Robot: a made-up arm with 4 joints.
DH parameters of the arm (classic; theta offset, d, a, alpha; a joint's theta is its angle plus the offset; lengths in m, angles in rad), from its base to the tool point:
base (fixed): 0 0.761 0.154 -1.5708
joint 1: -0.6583 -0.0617 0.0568 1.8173
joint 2: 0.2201 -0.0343 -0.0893 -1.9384
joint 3: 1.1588 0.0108 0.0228 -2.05
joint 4: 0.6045 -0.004 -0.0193 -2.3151
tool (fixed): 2.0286 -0.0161 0 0
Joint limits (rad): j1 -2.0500..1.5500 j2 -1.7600..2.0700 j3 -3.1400..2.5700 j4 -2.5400..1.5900
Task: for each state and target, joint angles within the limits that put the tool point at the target. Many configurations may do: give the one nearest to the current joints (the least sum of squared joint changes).
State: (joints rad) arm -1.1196 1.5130 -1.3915 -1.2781
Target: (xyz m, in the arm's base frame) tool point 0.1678 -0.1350 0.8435
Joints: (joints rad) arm -1.5958 1.4025 -1.6082 -1.0989
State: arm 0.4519 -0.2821 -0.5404 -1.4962
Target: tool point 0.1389 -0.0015 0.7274
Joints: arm 0.4479 -0.7211 -0.5103 -1.0392
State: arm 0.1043 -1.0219 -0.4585 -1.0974
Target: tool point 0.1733 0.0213 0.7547
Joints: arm -0.2302 -1.1969 -0.5970 -1.3924
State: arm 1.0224 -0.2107 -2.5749 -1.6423
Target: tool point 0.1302 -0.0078 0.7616
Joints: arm 1.3808 -0.8238 -2.6792 -1.8170
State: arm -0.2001 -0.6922 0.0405 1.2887
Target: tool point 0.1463 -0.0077 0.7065
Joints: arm 0.8072 -0.5826 -0.8517 0.6964
